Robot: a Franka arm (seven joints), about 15 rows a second.
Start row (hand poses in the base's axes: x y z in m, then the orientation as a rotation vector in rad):
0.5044 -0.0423 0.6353 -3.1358 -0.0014 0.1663
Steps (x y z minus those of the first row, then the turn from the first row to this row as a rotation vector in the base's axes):
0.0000 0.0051 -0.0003 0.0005 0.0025 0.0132
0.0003 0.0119 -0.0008 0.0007 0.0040 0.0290
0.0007 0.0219 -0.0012 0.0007 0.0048 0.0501
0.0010 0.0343 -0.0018 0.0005 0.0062 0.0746
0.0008 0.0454 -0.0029 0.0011 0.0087 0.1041
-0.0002 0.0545 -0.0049 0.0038 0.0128 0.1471
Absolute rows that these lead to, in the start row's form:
0.5044 -0.0372 0.6350 -3.1357 -0.0221 0.1702
0.5047 -0.0304 0.6345 -3.1359 -0.0469 0.1726
0.5051 -0.0204 0.6341 3.1352 0.0800 -0.1739
0.5054 -0.0080 0.6335 3.1324 0.1183 -0.1759
0.5052 0.0031 0.6324 3.1291 0.1645 -0.1797
0.5042 0.0122 0.6304 3.1249 0.2320 -0.1860

